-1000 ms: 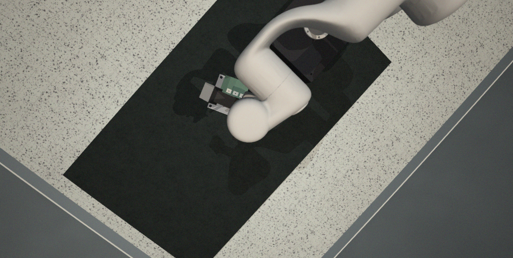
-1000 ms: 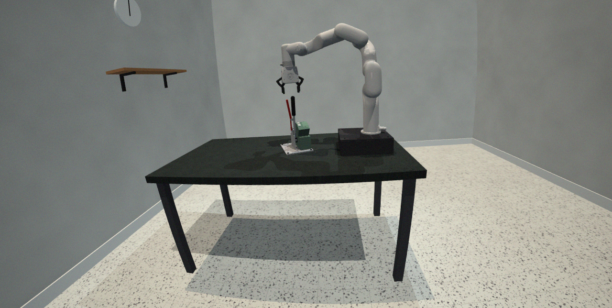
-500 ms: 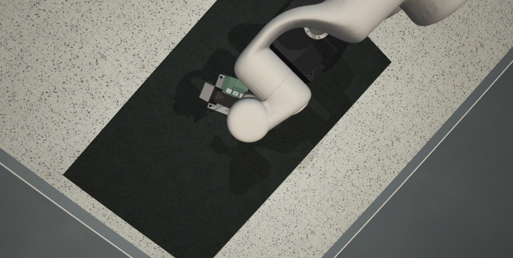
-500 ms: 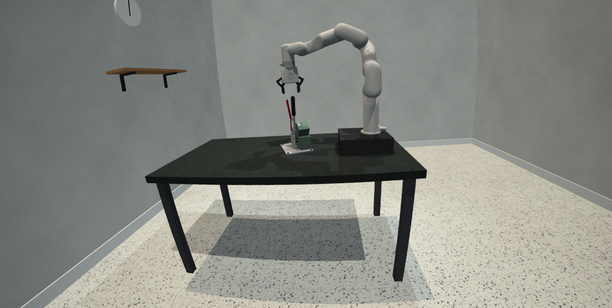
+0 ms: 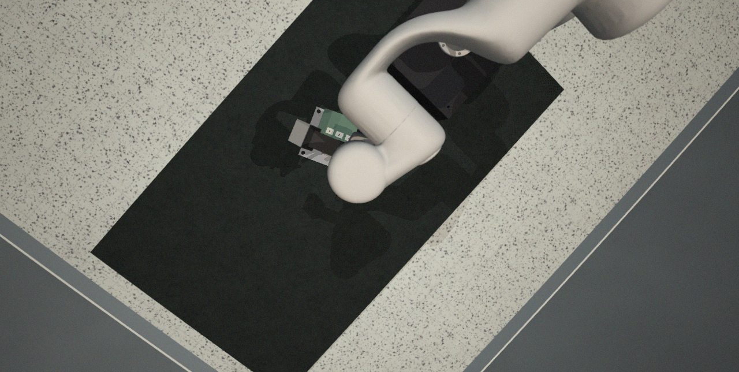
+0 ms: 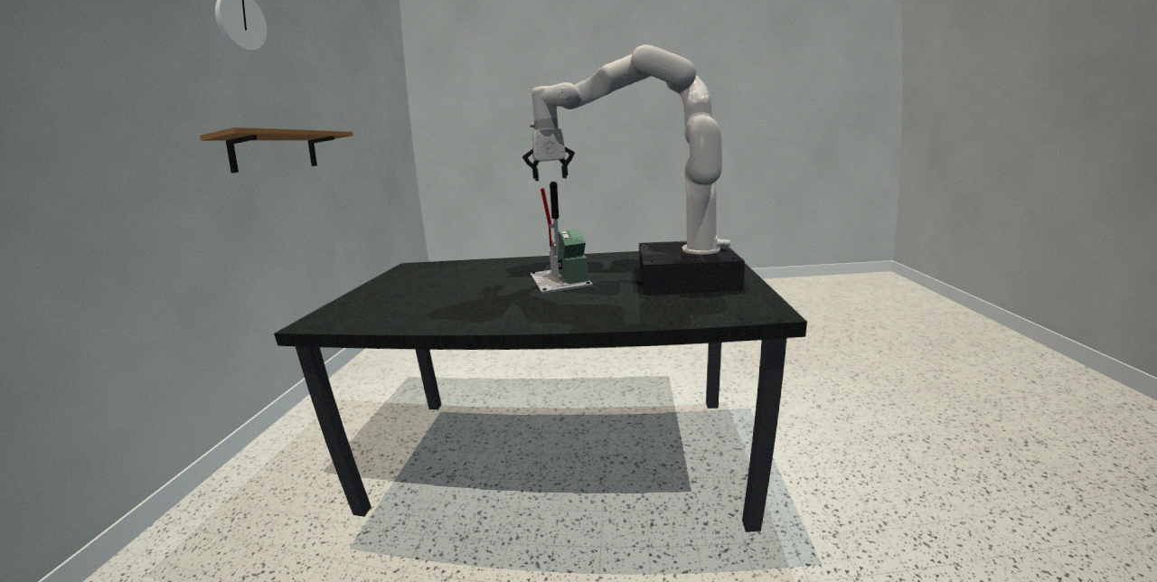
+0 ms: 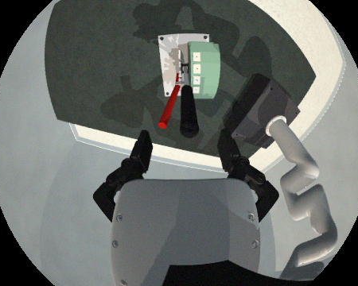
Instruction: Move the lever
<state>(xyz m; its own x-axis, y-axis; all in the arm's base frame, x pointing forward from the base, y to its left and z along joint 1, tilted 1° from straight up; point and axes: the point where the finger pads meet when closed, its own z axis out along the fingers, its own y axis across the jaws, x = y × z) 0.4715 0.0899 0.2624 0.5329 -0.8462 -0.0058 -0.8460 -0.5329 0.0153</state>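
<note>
Now: the red bar 20 mm ahead of my hand and 160 mm below it.
</note>
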